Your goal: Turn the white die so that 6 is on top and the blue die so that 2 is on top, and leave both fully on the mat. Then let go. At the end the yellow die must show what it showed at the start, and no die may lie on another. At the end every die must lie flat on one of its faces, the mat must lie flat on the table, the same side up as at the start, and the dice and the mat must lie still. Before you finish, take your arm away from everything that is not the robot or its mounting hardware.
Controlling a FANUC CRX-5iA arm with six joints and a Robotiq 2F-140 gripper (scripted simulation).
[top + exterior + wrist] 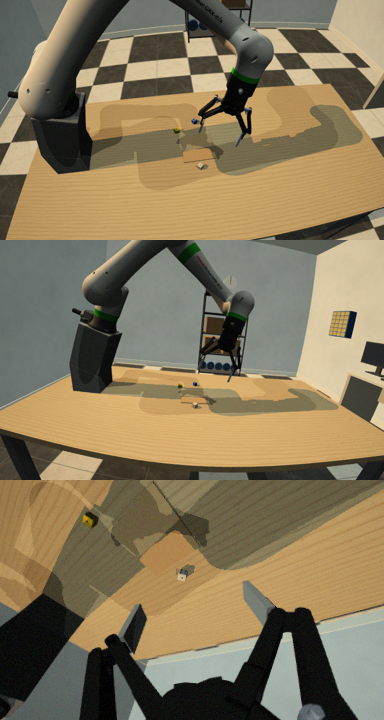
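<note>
My hand is 160 mm above the white die, 70 mm past it and 30 mm to the left of it. Also, from my hand: blue die (230 mm to the left, 160 mm below, 70 mm behind); then tan mat (170 mm below, 80 mm to the left, 70 mm behind); then yellow die (180 mm to the left, 160 mm below, 160 mm behind).
</note>
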